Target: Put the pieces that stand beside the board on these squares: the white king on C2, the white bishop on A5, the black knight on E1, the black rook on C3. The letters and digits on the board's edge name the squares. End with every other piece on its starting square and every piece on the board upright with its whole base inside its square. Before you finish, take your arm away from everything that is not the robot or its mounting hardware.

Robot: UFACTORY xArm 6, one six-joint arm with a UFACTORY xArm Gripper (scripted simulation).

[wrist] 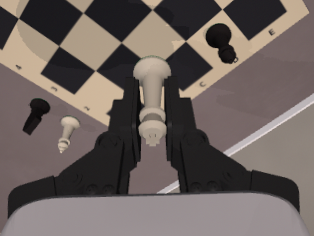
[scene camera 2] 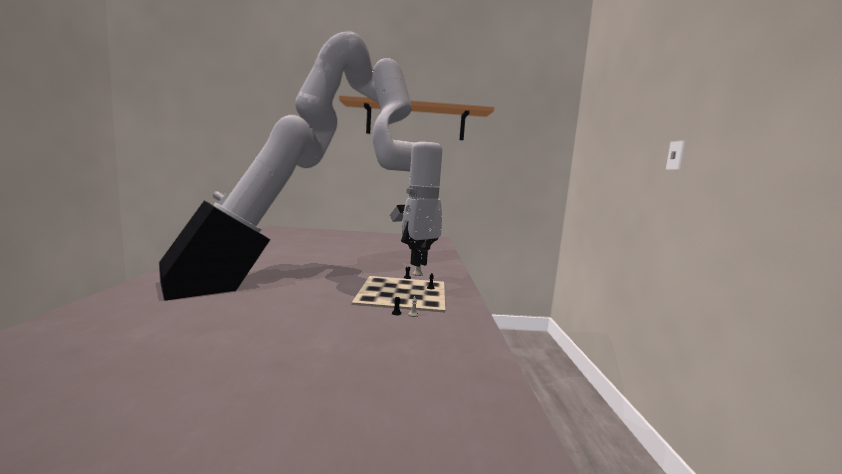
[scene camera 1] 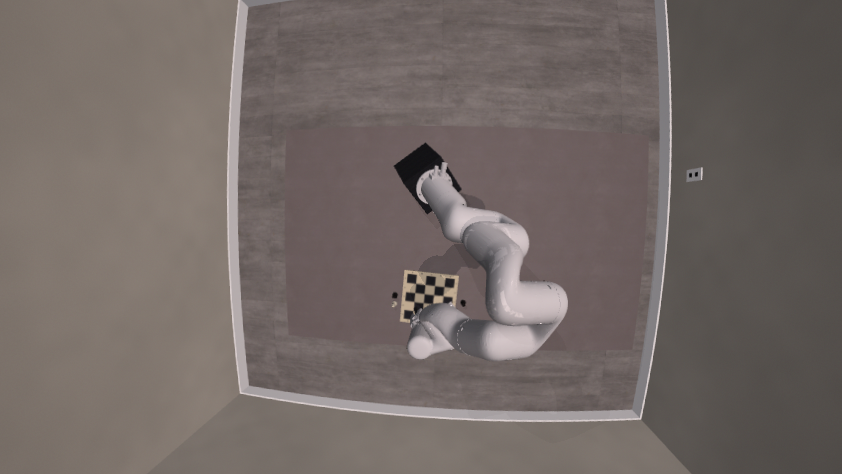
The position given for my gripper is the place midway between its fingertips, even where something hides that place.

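Observation:
There's a chessboard here, and I can see the chessboard in scene camera 2 (scene camera 2: pixel 377 291), in the wrist view (wrist: pixel 83 59) and in scene camera 1 (scene camera 1: pixel 420 289). The wrist view also shows a white king (wrist: pixel 151 71). As for my gripper, it's in scene camera 2 (scene camera 2: pixel 418 264) and in the wrist view (wrist: pixel 152 95).

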